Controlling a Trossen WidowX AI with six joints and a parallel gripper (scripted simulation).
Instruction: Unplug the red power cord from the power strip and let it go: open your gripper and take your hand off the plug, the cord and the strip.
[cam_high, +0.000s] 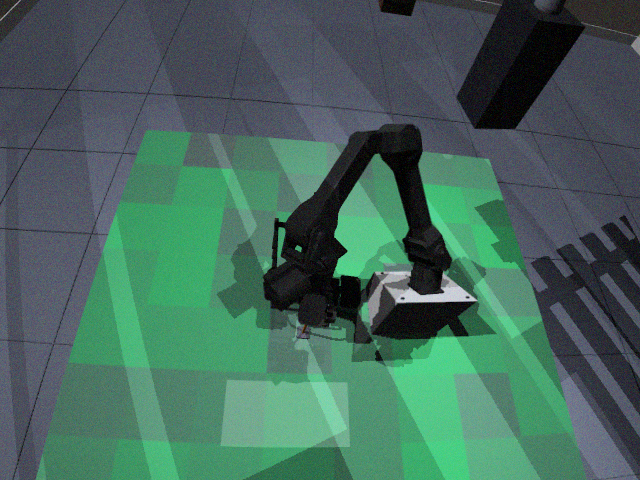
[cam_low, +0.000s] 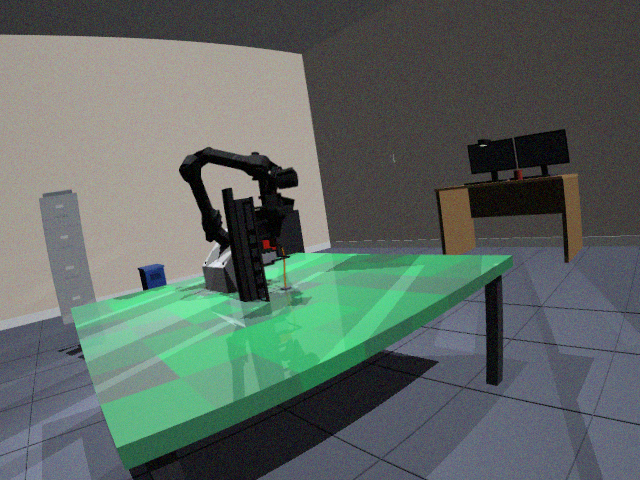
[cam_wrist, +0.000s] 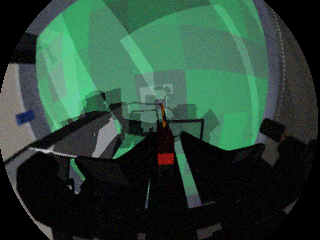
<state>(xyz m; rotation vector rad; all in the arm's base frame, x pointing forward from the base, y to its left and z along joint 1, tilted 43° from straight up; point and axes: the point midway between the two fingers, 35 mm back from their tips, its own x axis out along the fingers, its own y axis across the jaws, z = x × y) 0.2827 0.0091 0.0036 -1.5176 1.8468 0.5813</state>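
Right now my gripper tip is 10 mm past the red plug, 50 mm to the left of it and 10 mm above it.
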